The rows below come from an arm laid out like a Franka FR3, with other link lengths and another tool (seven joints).
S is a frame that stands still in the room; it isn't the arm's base.
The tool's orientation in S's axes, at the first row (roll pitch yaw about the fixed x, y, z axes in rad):
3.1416, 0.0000, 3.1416
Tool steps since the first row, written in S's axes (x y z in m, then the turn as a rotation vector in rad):
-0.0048, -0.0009, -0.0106, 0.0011, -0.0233, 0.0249
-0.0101, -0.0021, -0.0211, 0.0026, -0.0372, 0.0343
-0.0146, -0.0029, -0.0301, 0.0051, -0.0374, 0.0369
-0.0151, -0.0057, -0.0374, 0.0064, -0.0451, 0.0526
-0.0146, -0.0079, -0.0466, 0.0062, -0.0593, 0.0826
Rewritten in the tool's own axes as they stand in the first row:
0.0048, -0.0009, 0.0106, -0.0011, -0.0233, -0.0249
0.0101, -0.0021, 0.0211, -0.0026, -0.0372, -0.0343
0.0146, -0.0029, 0.0301, -0.0051, -0.0374, -0.0369
0.0151, -0.0057, 0.0374, -0.0064, -0.0451, -0.0526
0.0146, -0.0079, 0.0466, -0.0062, -0.0593, -0.0826

